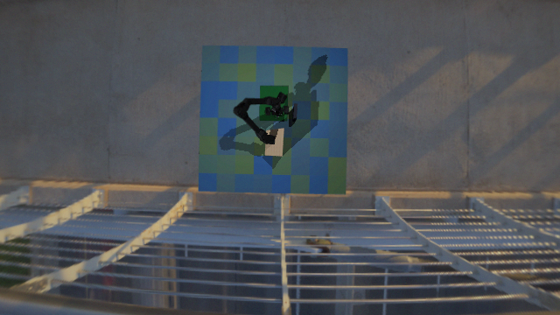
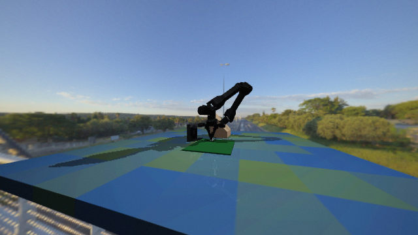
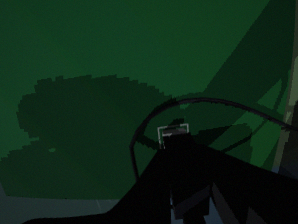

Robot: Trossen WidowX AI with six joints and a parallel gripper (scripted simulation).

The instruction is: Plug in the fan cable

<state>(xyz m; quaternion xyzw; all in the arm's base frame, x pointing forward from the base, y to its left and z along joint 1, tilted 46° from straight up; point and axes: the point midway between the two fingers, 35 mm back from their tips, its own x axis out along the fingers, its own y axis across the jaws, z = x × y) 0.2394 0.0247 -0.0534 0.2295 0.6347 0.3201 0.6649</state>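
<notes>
Now: the dark plug 10 mm behind my gripper tip and 10 mm above it. Round my gripper tip: green board (90 mm ahead, 40 mm to the left, 40 mm below); then black fan (140 mm to the right, 30 mm above, 10 mm ahead).
</notes>
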